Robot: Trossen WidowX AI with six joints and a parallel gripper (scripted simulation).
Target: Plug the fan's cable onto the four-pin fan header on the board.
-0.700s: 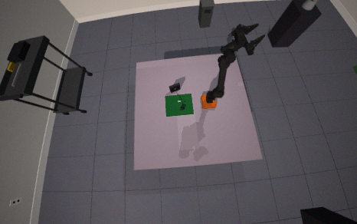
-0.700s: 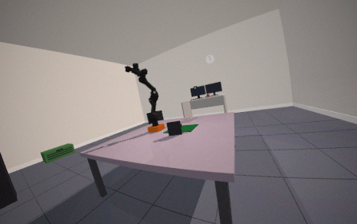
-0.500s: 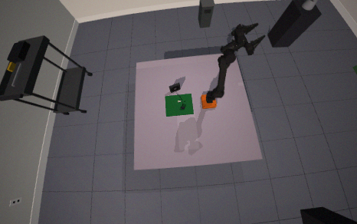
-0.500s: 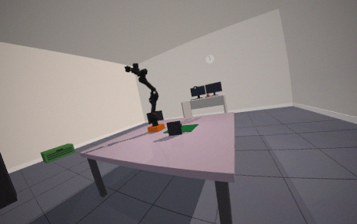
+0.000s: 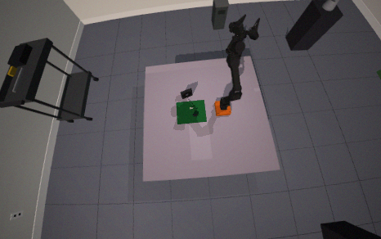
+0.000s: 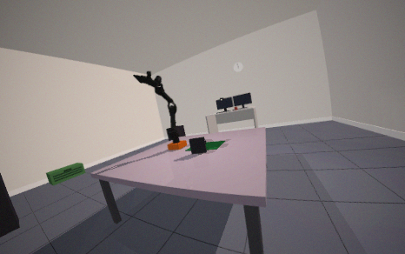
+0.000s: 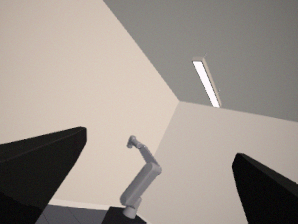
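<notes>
The fan cable plug lies 72 cm below my gripper tip, 36 cm ahead of it and 33 cm to the left of it. The rest, counted from my gripper tip: board 76 cm below, 40 cm ahead, 28 cm to the left; then black fan 68 cm below, 43 cm ahead, 11 cm to the left.
</notes>
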